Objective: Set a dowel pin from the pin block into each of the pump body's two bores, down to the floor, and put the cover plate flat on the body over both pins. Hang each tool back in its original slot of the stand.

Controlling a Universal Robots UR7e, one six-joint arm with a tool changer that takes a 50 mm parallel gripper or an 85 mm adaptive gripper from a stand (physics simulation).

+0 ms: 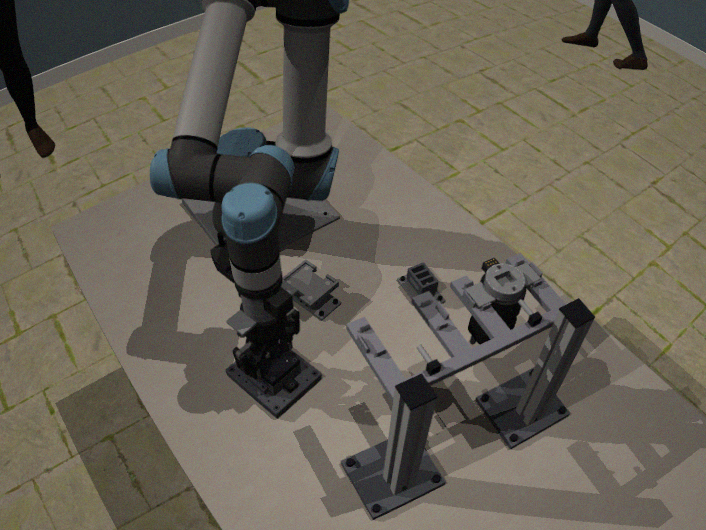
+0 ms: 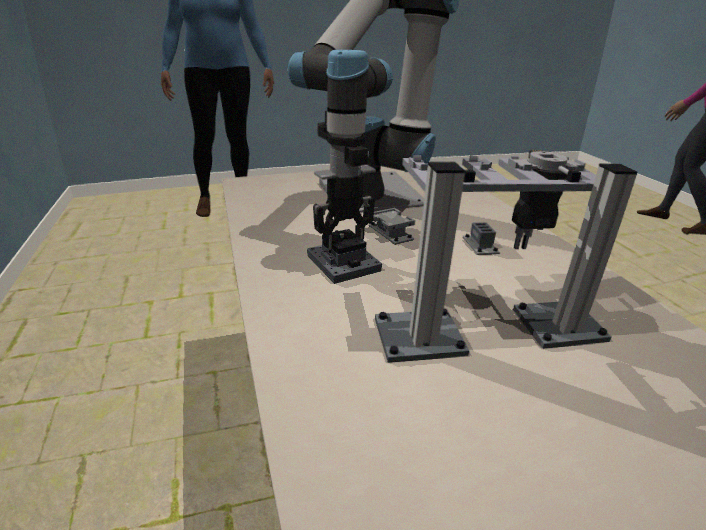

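The arm carries the adaptive gripper, upright and low over the pump body. Its fingers stand wide apart at opposite sides of the body's top and look open; any contact is too dark to see. The body sits on a dark base plate. The bores, the pins and whether the cover plate lies on the body cannot be made out. The pin block stands right of the fixture. The parallel gripper hangs in the stand's right-hand slot, under its round coupling.
The tool stand has two tall posts in front, beside the pump body. A low raised nest stands between the robot base and the pin block. People stand behind the work area at left and right.
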